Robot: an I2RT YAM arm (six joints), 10 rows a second.
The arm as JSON. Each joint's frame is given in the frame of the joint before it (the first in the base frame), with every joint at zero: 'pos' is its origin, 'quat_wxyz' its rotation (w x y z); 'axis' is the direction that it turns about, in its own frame. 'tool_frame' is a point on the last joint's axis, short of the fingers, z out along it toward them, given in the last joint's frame.
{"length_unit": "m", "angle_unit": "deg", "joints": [
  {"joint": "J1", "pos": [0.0, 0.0, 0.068], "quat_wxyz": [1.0, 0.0, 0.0, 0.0], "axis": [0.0, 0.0, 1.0]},
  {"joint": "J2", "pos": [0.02, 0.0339, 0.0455], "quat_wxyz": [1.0, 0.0, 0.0, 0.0], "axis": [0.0, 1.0, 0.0]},
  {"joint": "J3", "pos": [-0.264, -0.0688, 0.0], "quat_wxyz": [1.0, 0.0, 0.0, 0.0], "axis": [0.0, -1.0, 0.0]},
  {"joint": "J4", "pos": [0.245, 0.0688, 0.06], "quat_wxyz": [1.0, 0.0, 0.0, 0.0], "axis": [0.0, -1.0, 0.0]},
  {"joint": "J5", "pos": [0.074, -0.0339, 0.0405], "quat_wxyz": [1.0, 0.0, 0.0, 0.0], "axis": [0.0, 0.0, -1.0]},
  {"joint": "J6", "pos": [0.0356, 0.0, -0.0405], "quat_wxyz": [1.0, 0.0, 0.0, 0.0], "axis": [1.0, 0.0, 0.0]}
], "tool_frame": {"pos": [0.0, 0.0, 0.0], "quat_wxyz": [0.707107, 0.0, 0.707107, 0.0]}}
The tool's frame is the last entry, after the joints.
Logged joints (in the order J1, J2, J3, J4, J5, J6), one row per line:
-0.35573, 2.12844, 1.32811, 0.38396, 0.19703, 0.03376
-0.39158, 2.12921, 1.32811, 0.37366, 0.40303, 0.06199
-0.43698, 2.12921, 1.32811, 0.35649, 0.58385, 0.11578
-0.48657, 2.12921, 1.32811, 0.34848, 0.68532, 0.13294
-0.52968, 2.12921, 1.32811, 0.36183, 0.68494, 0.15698
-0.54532, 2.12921, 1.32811, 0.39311, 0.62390, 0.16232
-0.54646, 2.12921, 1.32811, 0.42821, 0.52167, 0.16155
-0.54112, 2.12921, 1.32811, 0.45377, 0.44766, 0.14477
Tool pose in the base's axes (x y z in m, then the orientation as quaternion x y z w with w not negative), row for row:
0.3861, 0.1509, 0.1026, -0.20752, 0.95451, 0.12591, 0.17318
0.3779, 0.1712, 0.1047, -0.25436, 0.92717, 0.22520, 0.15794
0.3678, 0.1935, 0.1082, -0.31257, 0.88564, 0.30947, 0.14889
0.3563, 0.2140, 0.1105, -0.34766, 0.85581, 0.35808, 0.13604
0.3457, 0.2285, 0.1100, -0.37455, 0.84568, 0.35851, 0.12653
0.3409, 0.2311, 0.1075, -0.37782, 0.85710, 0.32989, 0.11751
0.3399, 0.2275, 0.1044, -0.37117, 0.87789, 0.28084, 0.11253
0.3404, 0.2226, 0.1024, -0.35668, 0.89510, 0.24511, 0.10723
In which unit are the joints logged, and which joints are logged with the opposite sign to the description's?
The joints are logged in radians. Opposite sign: J1, J4, J5, J6.
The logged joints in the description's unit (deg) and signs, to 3 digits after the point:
20.382, 121.951, 76.095, -21.999, -11.289, -1.934
22.436, 121.995, 76.095, -21.409, -23.092, -3.552
25.037, 121.995, 76.095, -20.425, -33.452, -6.634
27.878, 121.995, 76.095, -19.966, -39.266, -7.617
30.348, 121.995, 76.095, -20.731, -39.244, -8.994
31.245, 121.995, 76.095, -22.524, -35.747, -9.300
31.310, 121.995, 76.095, -24.535, -29.889, -9.256
31.004, 121.995, 76.095, -25.999, -25.649, -8.295

